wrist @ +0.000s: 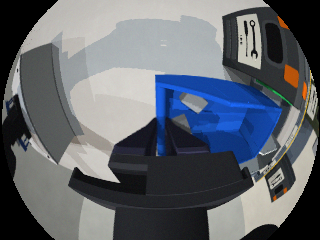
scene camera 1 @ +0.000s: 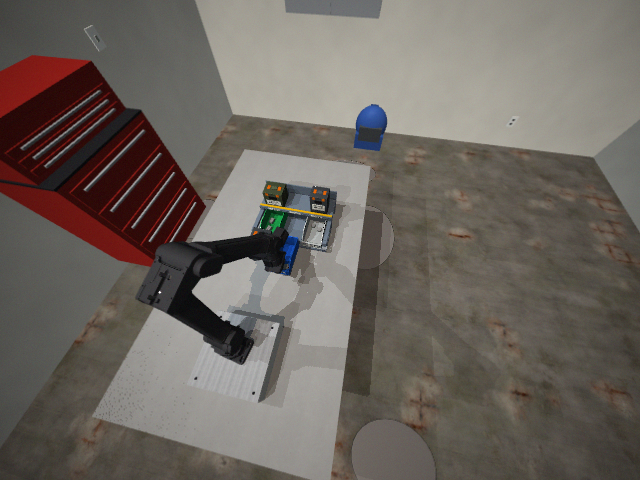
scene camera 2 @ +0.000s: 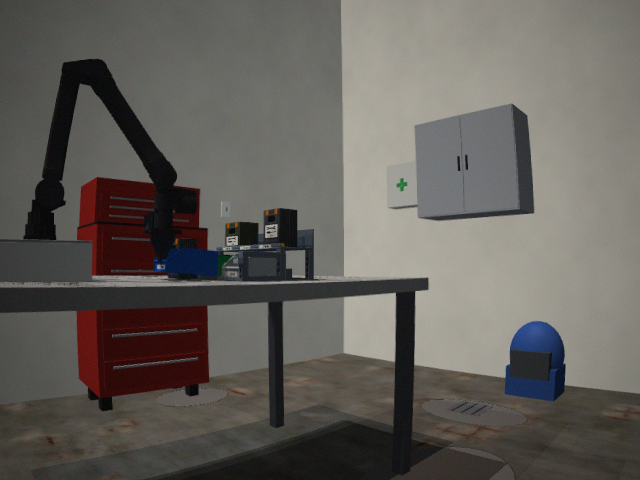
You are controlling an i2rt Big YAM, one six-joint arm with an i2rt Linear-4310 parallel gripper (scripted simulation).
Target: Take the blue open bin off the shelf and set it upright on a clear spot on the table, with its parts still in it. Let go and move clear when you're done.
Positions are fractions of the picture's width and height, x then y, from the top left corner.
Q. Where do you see a blue open bin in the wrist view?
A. At 0.70,0.52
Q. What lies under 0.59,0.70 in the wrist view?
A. My gripper.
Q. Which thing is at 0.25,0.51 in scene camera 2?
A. My gripper.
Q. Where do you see a blue open bin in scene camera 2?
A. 0.29,0.54
